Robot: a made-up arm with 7 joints.
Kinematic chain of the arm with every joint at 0, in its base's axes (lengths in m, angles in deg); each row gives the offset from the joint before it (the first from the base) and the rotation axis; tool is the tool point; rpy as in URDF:
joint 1: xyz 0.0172 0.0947 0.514 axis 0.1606 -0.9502 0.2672
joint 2: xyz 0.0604 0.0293 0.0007 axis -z
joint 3: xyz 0.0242 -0.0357 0 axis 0.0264 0.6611 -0.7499
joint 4: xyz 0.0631 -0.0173 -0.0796 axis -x
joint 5: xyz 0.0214 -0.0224 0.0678 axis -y
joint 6: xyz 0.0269 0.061 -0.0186 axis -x
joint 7: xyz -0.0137 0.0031 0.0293 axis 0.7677 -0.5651 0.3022
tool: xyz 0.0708 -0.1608 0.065 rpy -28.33 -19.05 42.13
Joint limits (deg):
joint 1: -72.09..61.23
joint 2: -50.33..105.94
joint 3: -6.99..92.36
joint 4: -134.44..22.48
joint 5: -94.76..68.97
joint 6: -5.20..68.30
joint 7: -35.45..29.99
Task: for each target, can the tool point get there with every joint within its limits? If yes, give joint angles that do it. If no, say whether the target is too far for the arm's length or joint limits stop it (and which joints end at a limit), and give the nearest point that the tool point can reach.
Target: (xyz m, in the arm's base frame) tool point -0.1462 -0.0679 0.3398
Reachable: yes | joints 8.88 67.32 42.06 -91.89 -29.37 49.82 -6.97
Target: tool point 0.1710 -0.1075 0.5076
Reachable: yes | joints -35.25 6.36 71.55 -8.75 22.19 48.08 -5.57
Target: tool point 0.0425 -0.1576 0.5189
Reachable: yes | joints -37.01 -21.54 60.35 -56.05 34.29 29.10 5.48
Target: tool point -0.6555 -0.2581 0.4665
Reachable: no: too far | nearest point -0.2783 -0.0951 0.4816 | short by 0.411 m
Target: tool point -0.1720 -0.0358 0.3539
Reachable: yes | joints -16.64 2.25 66.80 -114.08 12.12 21.43 2.83
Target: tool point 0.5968 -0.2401 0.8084
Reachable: no: too far | nearest point 0.3570 -0.0597 0.6776 | short by 0.327 m
